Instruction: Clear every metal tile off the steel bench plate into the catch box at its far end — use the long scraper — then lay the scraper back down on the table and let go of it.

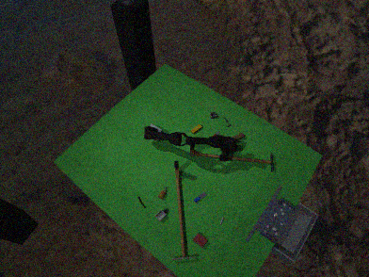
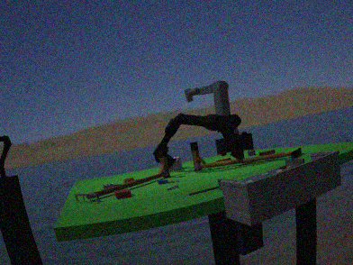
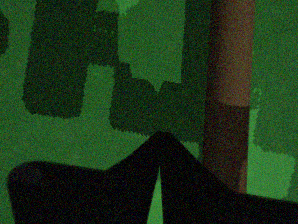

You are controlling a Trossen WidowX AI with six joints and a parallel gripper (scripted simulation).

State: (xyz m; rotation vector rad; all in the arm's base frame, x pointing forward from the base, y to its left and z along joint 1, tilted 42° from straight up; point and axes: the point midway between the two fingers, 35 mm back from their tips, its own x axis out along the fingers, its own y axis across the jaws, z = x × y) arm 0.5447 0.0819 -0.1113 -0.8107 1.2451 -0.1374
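Now: the long wooden scraper 60 mm above my gripper tip, 30 mm ahead of it and 20 mm to the right of it. The rest, counted from my gripper tip: yellow piece (300 mm behind, 70 mm to the left, 10 mm above); then brown block (160 mm to the left, 10 mm above); then blue piece (390 mm to the right, 20 mm behind).
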